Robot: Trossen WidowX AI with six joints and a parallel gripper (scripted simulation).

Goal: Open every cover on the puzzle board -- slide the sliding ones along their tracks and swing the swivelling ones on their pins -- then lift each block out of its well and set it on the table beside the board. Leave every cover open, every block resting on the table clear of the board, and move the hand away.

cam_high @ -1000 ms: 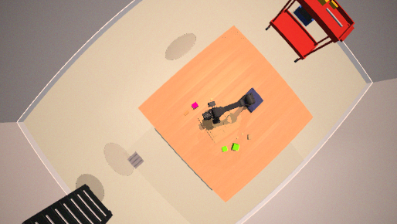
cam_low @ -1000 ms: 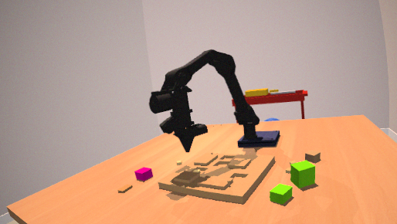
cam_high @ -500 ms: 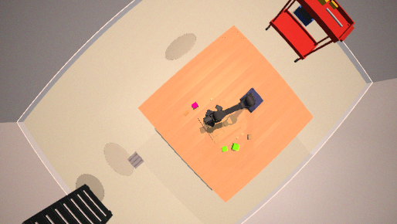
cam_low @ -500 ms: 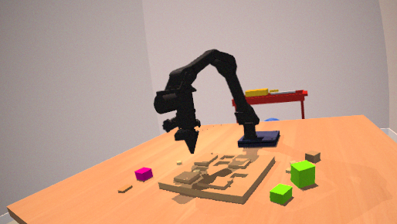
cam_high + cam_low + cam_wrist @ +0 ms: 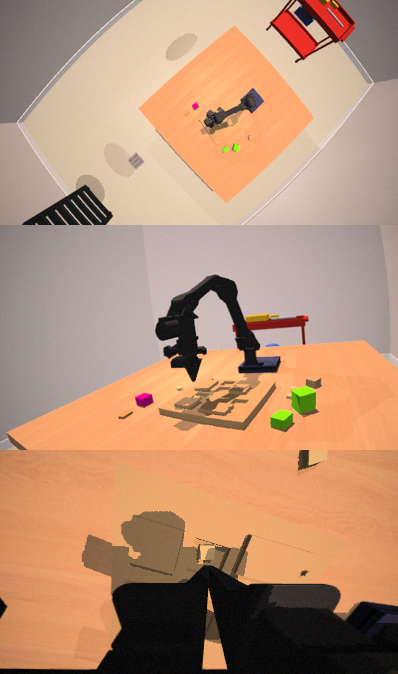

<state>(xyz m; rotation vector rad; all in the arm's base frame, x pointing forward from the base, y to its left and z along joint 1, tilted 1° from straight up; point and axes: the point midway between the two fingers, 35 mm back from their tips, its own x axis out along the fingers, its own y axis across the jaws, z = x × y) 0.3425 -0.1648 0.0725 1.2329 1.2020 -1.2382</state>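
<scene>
The tan puzzle board lies 70 mm to the left of my gripper tip and 60 mm below it. Also, from my gripper tip: magenta block: 200 mm to the right, 60 mm below, 20 mm ahead; small green block: 280 mm to the left, 170 mm ahead, 60 mm below; large green block: 350 mm to the left, 90 mm ahead, 50 mm below.
</scene>
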